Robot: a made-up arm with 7 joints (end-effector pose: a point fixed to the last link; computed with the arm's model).
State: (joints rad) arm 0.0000 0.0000 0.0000 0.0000 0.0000 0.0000 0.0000
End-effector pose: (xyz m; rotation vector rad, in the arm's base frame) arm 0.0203 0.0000 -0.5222 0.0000 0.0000 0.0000
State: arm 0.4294 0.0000 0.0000 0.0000 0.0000 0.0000 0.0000
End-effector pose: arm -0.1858 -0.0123 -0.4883 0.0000 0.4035 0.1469
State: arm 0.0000 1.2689 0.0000 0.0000 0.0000 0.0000 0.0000
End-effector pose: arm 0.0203 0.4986 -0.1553 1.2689 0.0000 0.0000
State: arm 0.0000 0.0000 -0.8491 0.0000 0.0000 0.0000 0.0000
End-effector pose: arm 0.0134 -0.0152 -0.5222 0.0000 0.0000 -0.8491
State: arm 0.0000 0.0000 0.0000 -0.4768 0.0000 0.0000 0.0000
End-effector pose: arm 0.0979 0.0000 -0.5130 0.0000 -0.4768 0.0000
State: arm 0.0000 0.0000 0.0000 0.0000 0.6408 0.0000 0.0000
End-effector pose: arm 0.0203 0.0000 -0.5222 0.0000 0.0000 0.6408
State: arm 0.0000 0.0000 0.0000 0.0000 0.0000 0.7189 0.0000
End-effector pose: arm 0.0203 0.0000 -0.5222 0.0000 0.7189 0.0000
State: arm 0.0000 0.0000 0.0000 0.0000 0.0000 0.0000 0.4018
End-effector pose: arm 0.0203 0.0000 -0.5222 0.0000 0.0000 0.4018
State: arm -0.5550 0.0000 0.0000 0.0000 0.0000 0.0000 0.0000
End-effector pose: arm 0.2758 -0.0289 -0.4429 0.0000 -0.5215 -0.1898
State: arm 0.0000 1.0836 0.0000 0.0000 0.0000 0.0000 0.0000
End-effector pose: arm 0.0203 0.4614 -0.2445 1.0836 0.0000 0.0000
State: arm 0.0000 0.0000 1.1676 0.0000 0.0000 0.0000 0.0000
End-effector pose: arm 0.0080 0.0187 -0.5222 0.0000 0.0000 1.1676
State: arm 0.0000 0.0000 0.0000 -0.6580 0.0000 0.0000 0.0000
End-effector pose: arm 0.1249 0.0000 -0.5001 0.0000 -0.6580 0.0000
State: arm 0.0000 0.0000 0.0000 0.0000 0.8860 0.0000 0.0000
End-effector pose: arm 0.0203 0.0000 -0.5222 0.0000 0.0000 0.8860
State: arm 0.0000 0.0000 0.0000 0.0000 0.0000 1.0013 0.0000
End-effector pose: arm 0.0203 0.0000 -0.5222 0.0000 1.0013 0.0000
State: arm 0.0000 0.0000 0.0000 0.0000 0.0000 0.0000 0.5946
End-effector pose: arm 0.0203 0.0000 -0.5222 0.0000 0.0000 0.5946
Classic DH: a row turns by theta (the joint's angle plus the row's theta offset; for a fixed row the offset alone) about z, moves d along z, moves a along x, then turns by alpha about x. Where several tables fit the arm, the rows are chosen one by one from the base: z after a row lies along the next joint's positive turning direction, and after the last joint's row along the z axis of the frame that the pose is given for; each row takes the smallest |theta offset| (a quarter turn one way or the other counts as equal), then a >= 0, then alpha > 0; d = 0 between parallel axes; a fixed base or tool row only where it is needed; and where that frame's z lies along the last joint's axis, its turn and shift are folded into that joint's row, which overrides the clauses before.
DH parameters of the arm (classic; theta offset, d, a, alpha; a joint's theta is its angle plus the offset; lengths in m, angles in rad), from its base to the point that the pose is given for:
base (fixed): 0 0 0 -1.2217
joint 1: 1.5708 0 0 1.5708
joint 2: 1.2217 0 0 -1.5708
joint 3: -1.5708 -0.3579 0.0402 -1.5708
joint 4: 0 0 -0.0199 1.5708
joint 5: 0 -0.1643 0 -1.5708
joint 6: 0 0 0 1.5708
joint 7: 0 0 0 0

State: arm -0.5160 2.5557 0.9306 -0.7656 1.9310 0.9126 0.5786
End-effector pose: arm -0.1155 0.1806 0.4624 -0.6137 -2.2202 0.1860
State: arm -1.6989 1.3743 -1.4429 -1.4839 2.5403 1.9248 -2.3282
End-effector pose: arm 0.3684 0.1920 0.1480 -0.8573 -0.4481 -2.8299
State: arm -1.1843 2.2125 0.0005 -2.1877 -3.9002 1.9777 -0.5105
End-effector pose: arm -0.0046 0.1818 0.2816 0.4353 -0.1933 -1.2996
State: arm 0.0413 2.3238 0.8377 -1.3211 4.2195 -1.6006 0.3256
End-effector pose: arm 0.1423 0.2079 0.3859 1.2917 1.1864 -2.1324
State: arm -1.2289 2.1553 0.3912 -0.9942 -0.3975 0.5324 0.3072
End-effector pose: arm -0.1086 0.3409 0.3397 2.1904 -1.7031 1.0177
